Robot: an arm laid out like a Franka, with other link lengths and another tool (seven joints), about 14 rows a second.
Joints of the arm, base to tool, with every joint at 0 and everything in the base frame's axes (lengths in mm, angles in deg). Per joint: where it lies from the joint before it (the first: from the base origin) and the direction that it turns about. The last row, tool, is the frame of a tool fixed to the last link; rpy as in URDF.
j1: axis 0 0 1 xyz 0 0 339.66
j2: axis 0 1 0 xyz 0 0 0
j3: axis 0 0 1 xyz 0 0 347.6
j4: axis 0 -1 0 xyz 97.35 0 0
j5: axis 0 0 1 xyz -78.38 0 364.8
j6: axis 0 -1 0 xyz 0 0 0
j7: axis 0 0 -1 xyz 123.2 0 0
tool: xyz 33 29 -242.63 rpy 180 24.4 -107.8
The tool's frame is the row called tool.
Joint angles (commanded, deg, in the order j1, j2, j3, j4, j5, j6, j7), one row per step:
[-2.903 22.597 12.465 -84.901 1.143 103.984 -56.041]
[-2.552 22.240 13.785 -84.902 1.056 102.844 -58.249]
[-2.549 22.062 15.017 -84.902 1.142 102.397 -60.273]
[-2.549 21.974 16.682 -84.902 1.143 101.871 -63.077]
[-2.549 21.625 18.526 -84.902 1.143 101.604 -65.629]
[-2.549 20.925 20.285 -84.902 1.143 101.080 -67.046]
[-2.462 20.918 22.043 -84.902 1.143 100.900 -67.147]
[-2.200 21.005 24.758 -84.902 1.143 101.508 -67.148]
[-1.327 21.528 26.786 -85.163 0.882 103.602 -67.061]
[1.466 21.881 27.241 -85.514 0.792 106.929 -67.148]
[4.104 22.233 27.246 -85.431 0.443 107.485 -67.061]
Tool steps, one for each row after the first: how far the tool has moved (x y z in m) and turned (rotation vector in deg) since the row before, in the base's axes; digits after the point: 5 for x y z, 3 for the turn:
[-0.01097 0.01707 0.00380 0.390 0.517 3.908]
[-0.00695 0.01269 0.00311 0.630 0.058 3.177]
[-0.00934 0.01631 0.00259 0.777 0.104 4.383]
[-0.00916 0.01800 0.00634 0.861 -0.404 4.271]
[-0.00993 0.01694 0.00969 0.611 -0.393 3.112]
[-0.00813 0.01845 0.00273 0.585 0.123 1.855]
[-0.01041 0.03045 0.00501 1.173 -0.519 2.700]
[-0.00623 0.03092 -0.00031 1.194 -1.264 2.416]
[-0.00670 0.03838 0.00050 1.342 -2.350 2.777]
[-0.01348 0.02759 -0.00241 -0.013 -0.361 2.532]

